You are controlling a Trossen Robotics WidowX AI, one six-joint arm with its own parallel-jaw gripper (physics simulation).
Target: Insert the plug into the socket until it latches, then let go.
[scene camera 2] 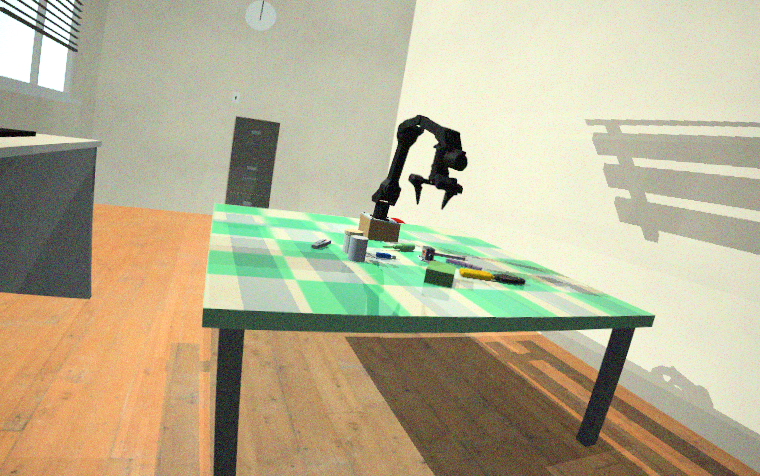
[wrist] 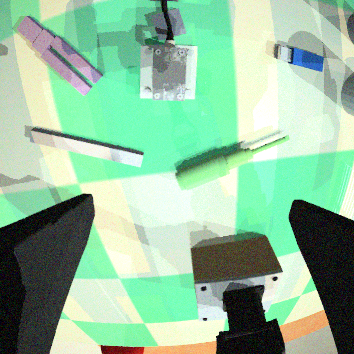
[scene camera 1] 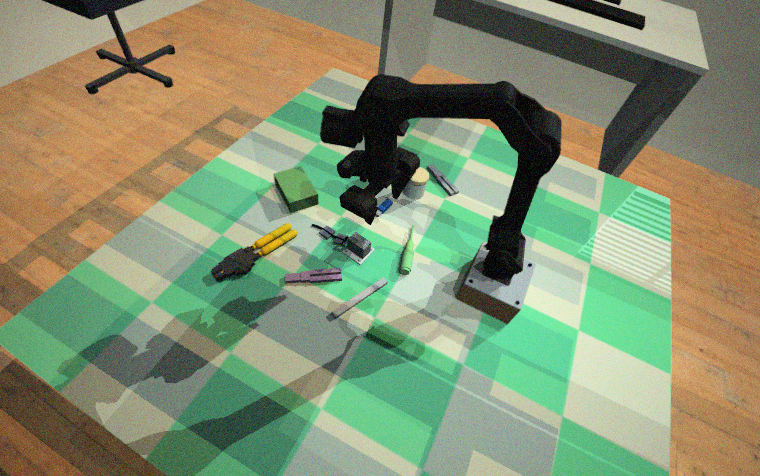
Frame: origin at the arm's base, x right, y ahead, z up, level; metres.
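Seen in the pictures: gripper, between the fingertips: [scene camera 2: 429, 207] [wrist: 197, 207] [scene camera 1: 382, 210]; arm's base, origin of its link: [scene camera 2: 379, 218] [wrist: 242, 298] [scene camera 1: 498, 269].
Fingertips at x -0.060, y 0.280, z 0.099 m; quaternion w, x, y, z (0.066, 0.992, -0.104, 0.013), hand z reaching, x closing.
Note:
Pixels of each thing's middle, then the offset from my fingertips to it. "*": a spot on its surface instead.
- blue stick with a silver metal end, middle of its body: [wrist: 299, 57] [scene camera 1: 383, 207] [scene camera 2: 386, 255] dx +0.158, dy +0.051, dz -0.173 m
- white plate, middle of its body: [wrist: 168, 68] [scene camera 1: 357, 244] [scene camera 2: 428, 253] dx +0.000, dy +0.049, dz -0.156 m
- green screwdriver, middle of its body: [wrist: 235, 158] [scene camera 1: 409, 247] [scene camera 2: 397, 246] dx +0.063, dy -0.066, dz -0.165 m
- flat bar, middle of its body: [wrist: 82, 145] [scene camera 1: 360, 297] [scene camera 2: 445, 255] dx -0.117, dy -0.019, dz -0.174 m
- purple clip, middle of its body: [wrist: 54, 50] [scene camera 1: 313, 276] [scene camera 2: 464, 264] dx -0.121, dy +0.102, dz -0.173 m
- Yellow-handled pliers, a spot on its surface: [scene camera 1: 254, 253] * dx -0.140, dy +0.253, dz -0.163 m
- green block, middle of its body: [scene camera 1: 296, 188] [scene camera 2: 440, 273] dx +0.087, dy +0.284, dz -0.159 m
The plug, a blue stick with a silver metal end [scene camera 1: 385, 206] [scene camera 2: 384, 255] [wrist: 309, 59], lies flat on the table; in the wrist view it is at the upper right, metal end to the left. The socket, a grey box with screws on a white plate [scene camera 1: 357, 244] [scene camera 2: 427, 253] [wrist: 169, 72], stands apart from the plug, with a black cable at its far side in the wrist view; its opening does not show clearly. My gripper [scene camera 1: 382, 210] [scene camera 2: 430, 205] [wrist: 197, 207] is wide open and empty, pointing down, well above the table.
A green screwdriver [scene camera 1: 407, 255] [wrist: 210, 171], a flat bar [scene camera 1: 358, 298] [wrist: 87, 146] and a purple clip [scene camera 1: 312, 275] [wrist: 60, 56] lie around the socket. Yellow-handled pliers [scene camera 1: 255, 252] [scene camera 2: 491, 276], a green block [scene camera 1: 296, 189] [scene camera 2: 439, 274] and cylinders [scene camera 2: 357, 248] stand or lie farther out.

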